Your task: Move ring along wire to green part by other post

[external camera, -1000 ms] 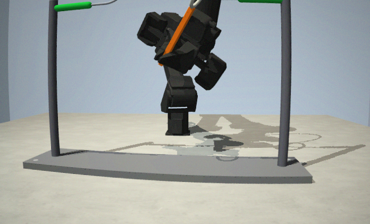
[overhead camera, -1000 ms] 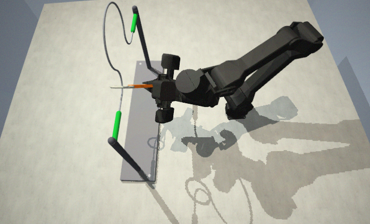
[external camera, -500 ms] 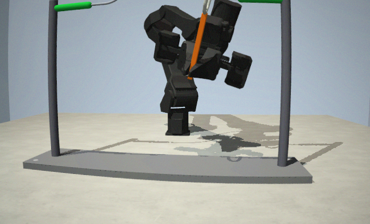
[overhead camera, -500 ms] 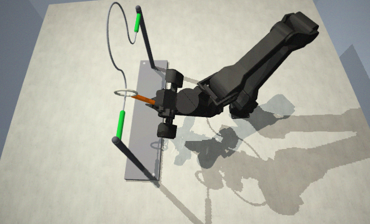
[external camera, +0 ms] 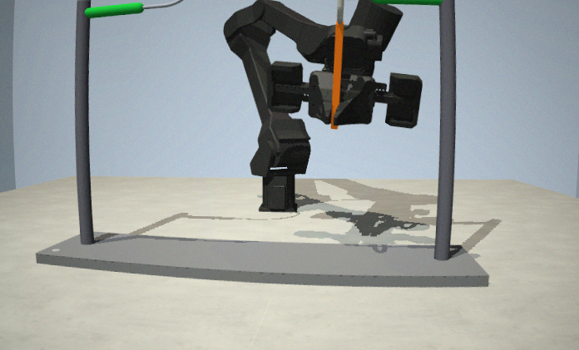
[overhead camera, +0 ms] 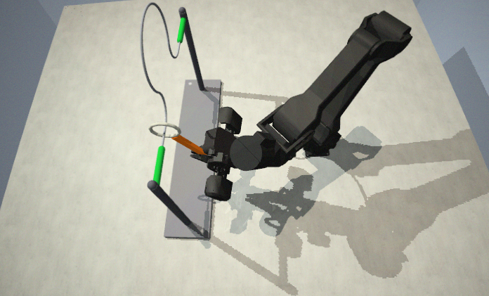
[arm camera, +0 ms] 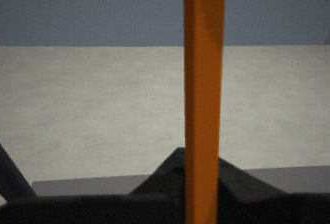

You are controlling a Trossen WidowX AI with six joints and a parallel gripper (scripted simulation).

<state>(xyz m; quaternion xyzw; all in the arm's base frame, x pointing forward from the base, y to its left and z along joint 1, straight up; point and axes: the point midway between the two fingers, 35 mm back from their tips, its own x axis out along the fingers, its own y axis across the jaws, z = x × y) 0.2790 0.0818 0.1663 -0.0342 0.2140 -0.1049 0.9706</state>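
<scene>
My gripper tip is now 1 cm short of the ring with orange handle, 1 cm to the right of it and 9 cm below it.
</scene>
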